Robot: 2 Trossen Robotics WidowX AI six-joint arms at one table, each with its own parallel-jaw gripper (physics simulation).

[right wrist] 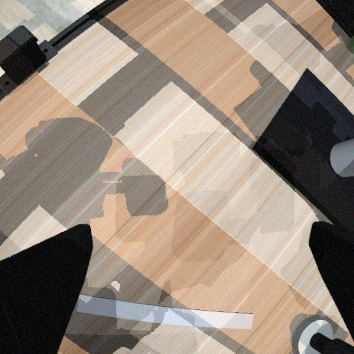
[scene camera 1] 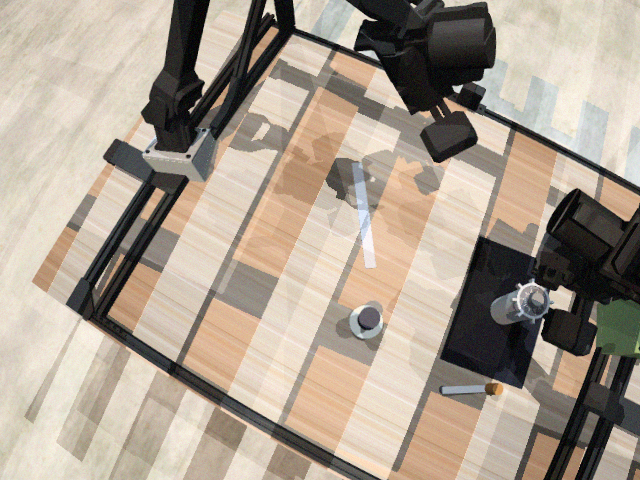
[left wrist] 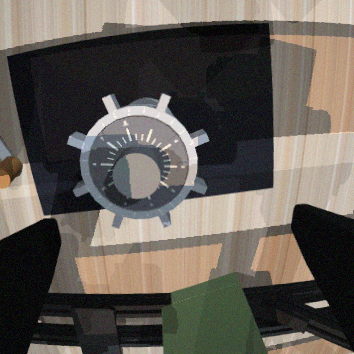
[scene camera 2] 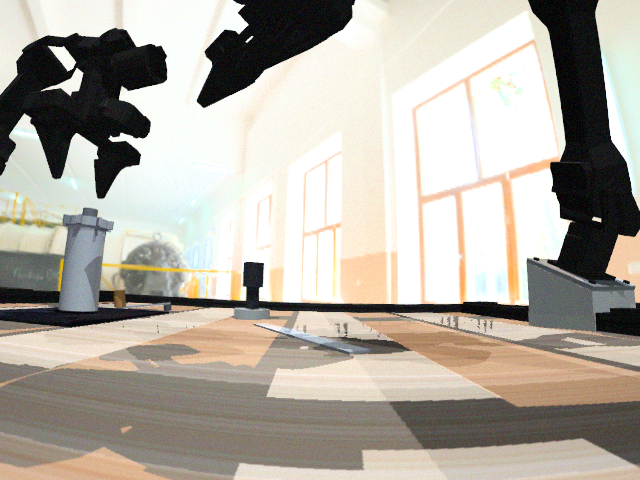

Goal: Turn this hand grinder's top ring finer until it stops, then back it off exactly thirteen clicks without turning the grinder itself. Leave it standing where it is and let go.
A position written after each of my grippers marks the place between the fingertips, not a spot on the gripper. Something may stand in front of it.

My right gripper [scene camera 2: 217, 91] is open, with nothing in its grasp. Also in view: a flat strip [scene camera 1: 364, 219]. A dark knob on round base [scene camera 2: 253, 272] rests on the table.
